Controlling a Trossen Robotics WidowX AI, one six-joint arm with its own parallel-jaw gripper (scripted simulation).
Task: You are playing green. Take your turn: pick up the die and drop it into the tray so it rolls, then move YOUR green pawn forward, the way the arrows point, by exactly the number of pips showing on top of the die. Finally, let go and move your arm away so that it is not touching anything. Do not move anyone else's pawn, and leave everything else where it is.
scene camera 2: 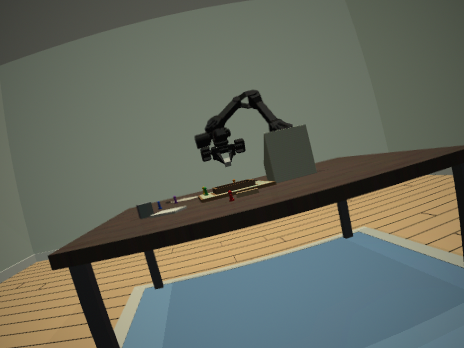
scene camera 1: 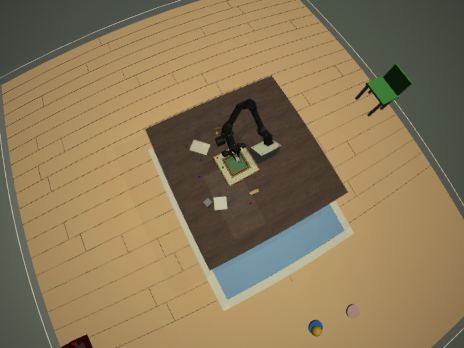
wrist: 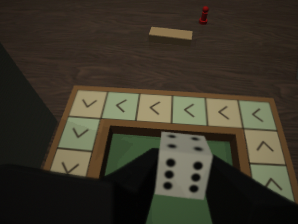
Path:
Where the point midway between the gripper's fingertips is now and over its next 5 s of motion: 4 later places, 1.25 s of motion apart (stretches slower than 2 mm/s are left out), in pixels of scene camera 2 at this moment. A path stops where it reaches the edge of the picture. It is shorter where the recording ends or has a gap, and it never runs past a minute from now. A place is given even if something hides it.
My gripper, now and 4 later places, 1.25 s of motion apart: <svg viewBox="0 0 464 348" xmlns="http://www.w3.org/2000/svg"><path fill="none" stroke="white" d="M227 162L226 166L203 179L204 191L199 168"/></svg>

